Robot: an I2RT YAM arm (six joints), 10 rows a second.
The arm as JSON. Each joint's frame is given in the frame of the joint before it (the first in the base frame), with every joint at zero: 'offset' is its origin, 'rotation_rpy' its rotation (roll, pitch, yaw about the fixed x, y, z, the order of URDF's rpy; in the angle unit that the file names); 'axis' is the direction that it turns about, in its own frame. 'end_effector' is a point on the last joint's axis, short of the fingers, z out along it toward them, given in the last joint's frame.
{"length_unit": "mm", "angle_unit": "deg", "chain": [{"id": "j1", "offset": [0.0, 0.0, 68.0], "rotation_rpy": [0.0, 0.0, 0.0], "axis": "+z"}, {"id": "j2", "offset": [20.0, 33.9, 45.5], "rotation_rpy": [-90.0, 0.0, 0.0], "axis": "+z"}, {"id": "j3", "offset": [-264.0, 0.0, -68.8], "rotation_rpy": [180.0, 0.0, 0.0], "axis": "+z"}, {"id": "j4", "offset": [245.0, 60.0, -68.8], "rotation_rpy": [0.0, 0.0, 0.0], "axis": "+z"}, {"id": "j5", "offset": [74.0, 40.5, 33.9], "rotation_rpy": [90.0, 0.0, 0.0], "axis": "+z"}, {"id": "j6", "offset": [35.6, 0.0, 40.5], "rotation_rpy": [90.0, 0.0, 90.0], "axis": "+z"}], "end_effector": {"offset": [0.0, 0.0, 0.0], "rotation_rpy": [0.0, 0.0, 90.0]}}
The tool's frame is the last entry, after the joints.
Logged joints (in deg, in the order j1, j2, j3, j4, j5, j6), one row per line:
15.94 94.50 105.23 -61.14 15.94 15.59
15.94 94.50 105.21 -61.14 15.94 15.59
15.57 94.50 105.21 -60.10 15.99 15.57
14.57 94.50 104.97 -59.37 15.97 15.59
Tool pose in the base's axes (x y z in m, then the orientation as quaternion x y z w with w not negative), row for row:
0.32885 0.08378 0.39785 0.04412 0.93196 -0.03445 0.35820
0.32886 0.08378 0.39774 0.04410 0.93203 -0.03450 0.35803
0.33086 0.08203 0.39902 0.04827 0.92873 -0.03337 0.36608
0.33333 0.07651 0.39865 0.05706 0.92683 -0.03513 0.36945
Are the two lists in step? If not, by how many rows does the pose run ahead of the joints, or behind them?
They are in step.
